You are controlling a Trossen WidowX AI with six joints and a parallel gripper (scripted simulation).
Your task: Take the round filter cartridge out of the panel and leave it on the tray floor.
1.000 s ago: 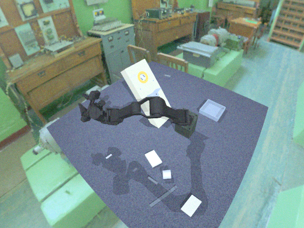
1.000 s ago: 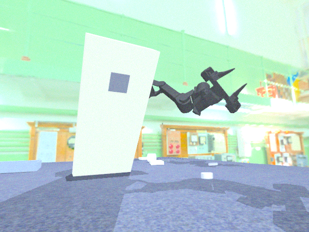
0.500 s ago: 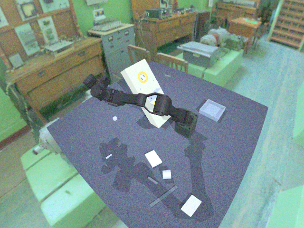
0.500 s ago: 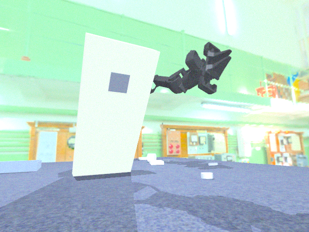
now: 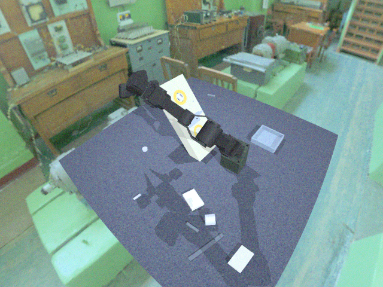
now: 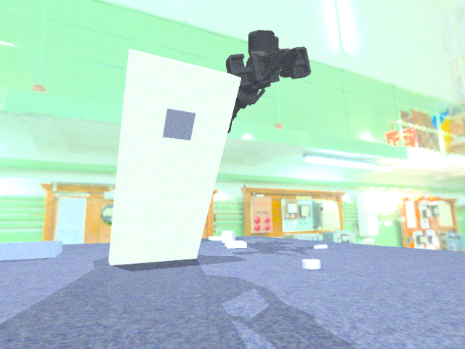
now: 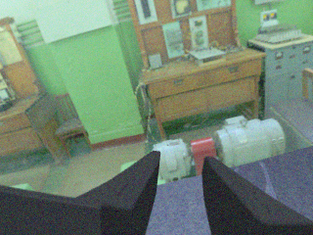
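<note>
Now: gripper tip 17 cm to the left of the round pale filter cartridge, 14 cm past it and 12 cm above it. Also, from my gripper tip: small white peg (38 cm below, 29 cm to the left, 21 cm behind); tray (59 cm behind, 41 cm to the right, 37 cm below).
</note>
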